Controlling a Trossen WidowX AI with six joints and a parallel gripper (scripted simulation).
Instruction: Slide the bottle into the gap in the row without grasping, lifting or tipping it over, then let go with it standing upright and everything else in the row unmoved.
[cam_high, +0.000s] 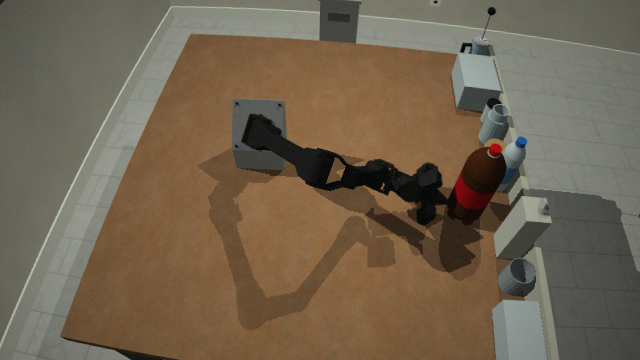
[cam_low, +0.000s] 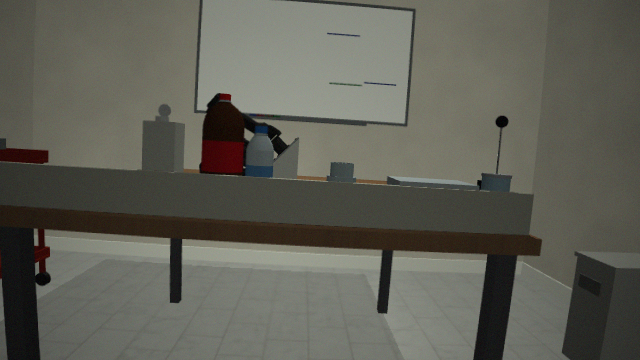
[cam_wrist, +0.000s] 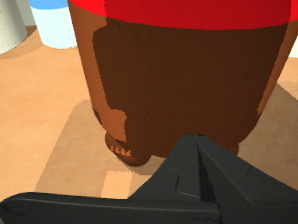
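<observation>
Right now my hand is 90 mm short of the cola bottle, 10 mm to the right of it and 90 mm below it. From my hand the other things lie so: grey cup: 220 mm ahead, 210 mm to the right, 40 mm below; blue-capped water bottle: 210 mm ahead, 130 mm to the left, 50 mm above; cork-lidded jar: 200 mm ahead, 220 mm to the left, 20 mm below.
</observation>
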